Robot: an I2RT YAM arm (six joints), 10 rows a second.
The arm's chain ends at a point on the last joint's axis. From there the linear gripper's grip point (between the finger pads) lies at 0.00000 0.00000 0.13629 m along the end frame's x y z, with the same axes.
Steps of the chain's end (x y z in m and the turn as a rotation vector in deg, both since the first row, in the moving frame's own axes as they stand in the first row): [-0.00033, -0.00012, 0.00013, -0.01, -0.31, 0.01]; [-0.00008, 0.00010, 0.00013, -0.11, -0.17, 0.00]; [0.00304, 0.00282, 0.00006, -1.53, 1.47, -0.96]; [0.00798, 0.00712, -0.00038, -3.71, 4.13, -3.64]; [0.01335, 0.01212, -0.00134, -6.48, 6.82, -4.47]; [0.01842, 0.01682, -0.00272, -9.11, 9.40, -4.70]
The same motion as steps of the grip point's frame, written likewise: [-0.00107, -0.00010, 0.00013, -0.01, -0.31, 0.01]; [-0.00048, 0.00036, 0.00013, -0.11, -0.17, 0.00]; [0.00657, 0.00643, -0.00003, -1.53, 1.47, -0.96]; [0.01806, 0.01561, -0.00102, -3.71, 4.13, -3.64]; [0.03008, 0.02682, -0.00317, -6.48, 6.82, -4.47]; [0.04145, 0.03737, -0.00626, -9.11, 9.40, -4.70]
